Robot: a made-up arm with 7 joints.
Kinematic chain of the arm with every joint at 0, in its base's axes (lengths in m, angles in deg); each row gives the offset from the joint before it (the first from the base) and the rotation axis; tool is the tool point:
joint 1: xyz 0 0 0.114 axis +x
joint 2: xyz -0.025 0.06 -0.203 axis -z
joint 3: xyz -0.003 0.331 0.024 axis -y
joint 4: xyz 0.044 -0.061 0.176 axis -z
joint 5: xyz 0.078 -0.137 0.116 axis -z
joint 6: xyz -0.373 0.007 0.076 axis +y
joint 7: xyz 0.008 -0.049 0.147 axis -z
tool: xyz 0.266 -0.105 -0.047
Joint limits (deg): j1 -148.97..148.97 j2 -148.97..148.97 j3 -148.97..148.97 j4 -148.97..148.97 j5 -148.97..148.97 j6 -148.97..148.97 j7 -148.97..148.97
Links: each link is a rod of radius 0.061 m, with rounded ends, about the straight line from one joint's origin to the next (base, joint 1, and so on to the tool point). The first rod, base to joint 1, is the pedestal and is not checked.
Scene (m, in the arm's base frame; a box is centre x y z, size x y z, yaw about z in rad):
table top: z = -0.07
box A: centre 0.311 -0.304 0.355 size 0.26 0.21 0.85 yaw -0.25
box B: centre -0.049 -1.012 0 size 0.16 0.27 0.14 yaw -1.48
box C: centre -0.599 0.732 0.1 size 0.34 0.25 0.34 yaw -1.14
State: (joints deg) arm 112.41 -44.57 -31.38 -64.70 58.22 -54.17 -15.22
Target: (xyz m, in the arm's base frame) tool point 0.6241 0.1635 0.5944
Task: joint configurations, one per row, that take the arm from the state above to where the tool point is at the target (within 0.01 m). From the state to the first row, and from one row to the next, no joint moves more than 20 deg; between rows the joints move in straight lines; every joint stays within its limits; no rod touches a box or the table.
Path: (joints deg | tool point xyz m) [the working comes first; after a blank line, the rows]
Joints at the target: 84.70 -1.88 -89.12 -49.59 83.38 -57.71 -30.76
Straight joint move there: touches box A.

1: 104.67 -51.23 -32.27 -46.10 59.73 -42.77 -24.29 | -0.0282 -0.4840 0.4692
2: 96.93 -57.89 -33.16 -27.50 61.24 -31.37 -33.37 | -0.0872 -0.3666 0.5945
3: 89.20 -64.56 -34.05 -8.90 62.75 -19.97 -42.44 | -0.1286 -0.2163 0.6624
4: 81.46 -71.22 -34.94 9.70 64.26 -8.57 -51.51 | -0.1559 -0.0626 0.6726
5: 73.72 -77.88 -35.83 28.30 65.77 2.83 -60.58 | -0.1714 0.0731 0.6382
6: 72.14 -59.15 -44.45 17.26 68.90 -3.04 -52.41 | -0.0029 0.1373 0.6797
7: 70.56 -40.41 -53.06 6.21 72.03 -8.91 -44.24 | 0.1843 0.1843 0.6591
8: 68.98 -21.68 -61.68 -4.84 75.17 -14.78 -36.07 | 0.3664 0.2076 0.5718
9: 67.39 -2.95 -70.29 -15.89 78.30 -20.65 -27.89 | 0.5173 0.2026 0.4224
10: 65.81 15.78 -78.91 -26.94 81.43 -26.51 -19.72 | 0.6122 0.1693 0.2247
11: 75.26 6.95 -84.02 -38.27 82.40 -42.11 -25.24 | 0.6464 0.2061 0.4004
12: 84.70 -1.88 -89.12 -49.59 83.38 -57.71 -30.76 | 0.6241 0.1635 0.5945

